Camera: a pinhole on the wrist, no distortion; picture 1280 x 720 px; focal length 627.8 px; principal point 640.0 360.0 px. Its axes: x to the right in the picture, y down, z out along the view. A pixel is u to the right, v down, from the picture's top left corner.
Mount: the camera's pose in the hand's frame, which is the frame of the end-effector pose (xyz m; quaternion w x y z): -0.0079 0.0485 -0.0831 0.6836 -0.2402 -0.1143 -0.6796
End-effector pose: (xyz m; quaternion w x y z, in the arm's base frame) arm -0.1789 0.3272 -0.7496 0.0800 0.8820 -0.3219 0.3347
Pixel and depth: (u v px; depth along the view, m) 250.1 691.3 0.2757
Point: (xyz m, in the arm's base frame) -0.2580 -0.0326 -0.6973
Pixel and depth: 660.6 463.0 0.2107
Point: -0.1811 0.1497 -0.7928
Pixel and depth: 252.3 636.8 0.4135
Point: -0.2743 -0.1948 -0.7264
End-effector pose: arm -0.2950 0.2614 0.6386 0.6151 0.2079 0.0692 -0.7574
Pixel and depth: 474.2 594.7 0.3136
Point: -0.0911 0.0119 0.7301
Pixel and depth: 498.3 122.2 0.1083
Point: -0.1723 0.2586 0.6744
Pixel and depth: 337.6 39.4 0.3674
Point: 0.0586 0.2314 0.9149
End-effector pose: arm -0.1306 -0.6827 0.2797 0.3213 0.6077 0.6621 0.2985
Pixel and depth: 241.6 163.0 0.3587
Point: 0.2399 -0.7154 0.5356
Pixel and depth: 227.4 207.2 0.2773
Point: 0.1446 -0.6898 0.5044
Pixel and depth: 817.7 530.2 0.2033
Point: 0.0091 -0.5908 0.2811
